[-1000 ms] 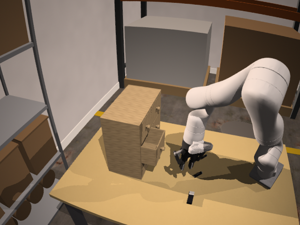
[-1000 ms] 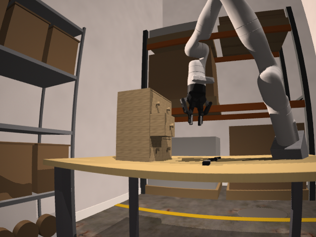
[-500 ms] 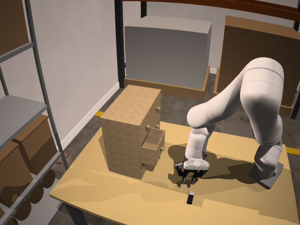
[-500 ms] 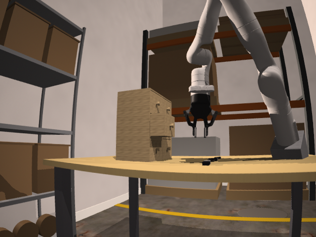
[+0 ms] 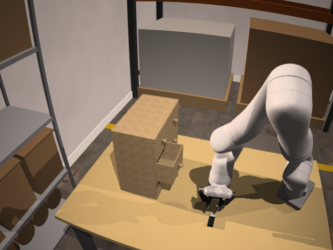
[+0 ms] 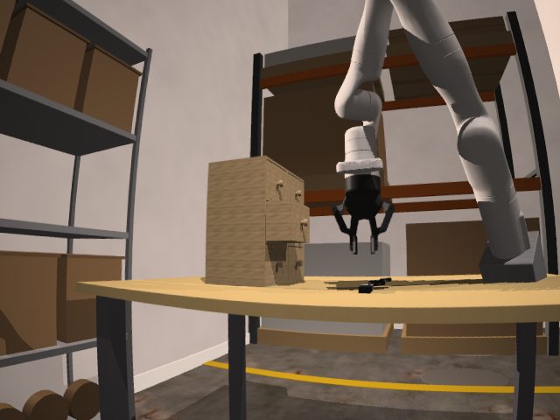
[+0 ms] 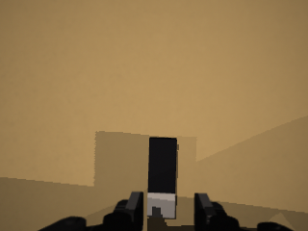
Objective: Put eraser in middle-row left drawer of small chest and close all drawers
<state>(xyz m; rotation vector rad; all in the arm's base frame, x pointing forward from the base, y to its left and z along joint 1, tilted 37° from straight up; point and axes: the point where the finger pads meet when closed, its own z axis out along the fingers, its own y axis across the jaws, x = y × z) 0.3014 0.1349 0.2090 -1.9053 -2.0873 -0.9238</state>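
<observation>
My gripper is now 90 mm above the eraser.
</observation>
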